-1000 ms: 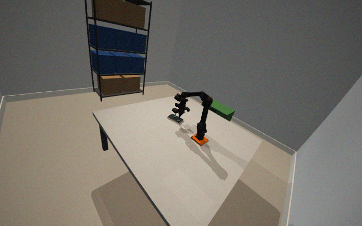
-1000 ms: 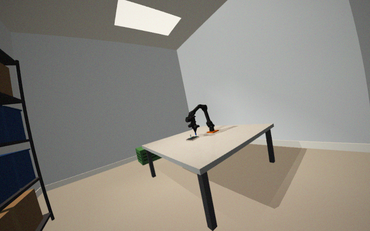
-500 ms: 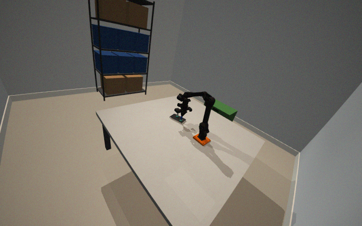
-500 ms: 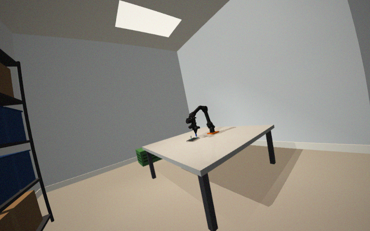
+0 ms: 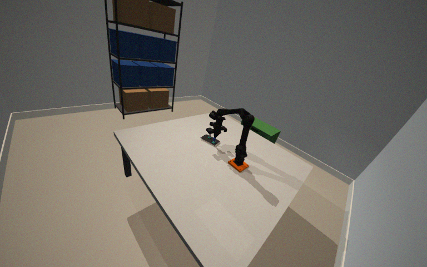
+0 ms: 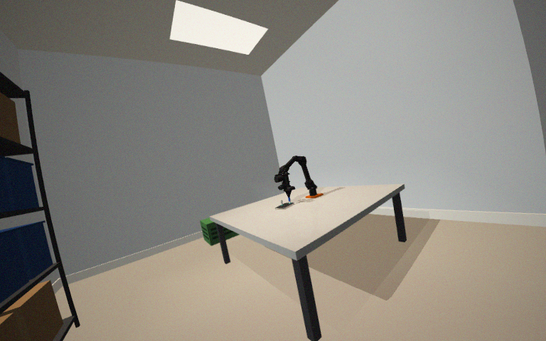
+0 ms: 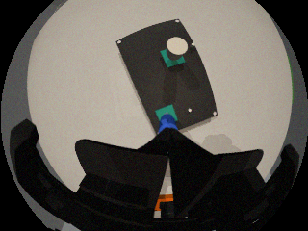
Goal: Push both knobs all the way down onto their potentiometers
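The blue knob is 10 mm below my gripper tip. From my gripper tip the other things lie so: white knob: 80 mm ahead, 20 mm below.
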